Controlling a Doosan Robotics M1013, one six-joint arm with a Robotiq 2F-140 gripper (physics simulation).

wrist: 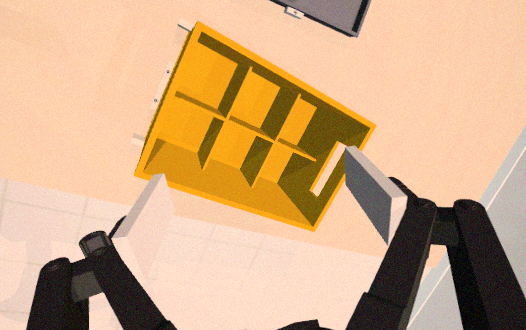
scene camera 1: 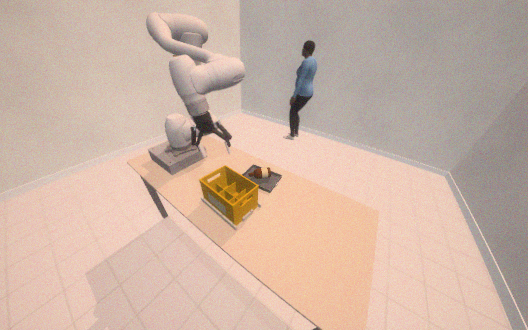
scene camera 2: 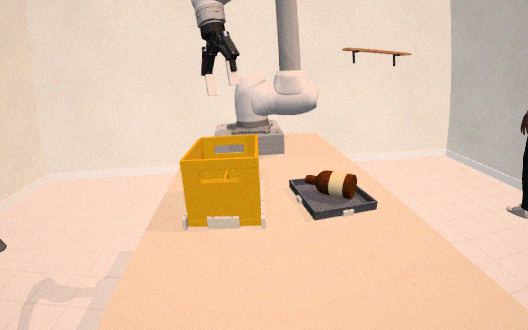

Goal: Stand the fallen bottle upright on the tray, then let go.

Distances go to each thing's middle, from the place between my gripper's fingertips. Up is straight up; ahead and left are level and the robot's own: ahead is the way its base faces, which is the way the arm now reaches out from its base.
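Scene:
Brown bottle point(scene camera 2: 333, 183): my hand is 280 mm above it and 310 mm to the right of it.

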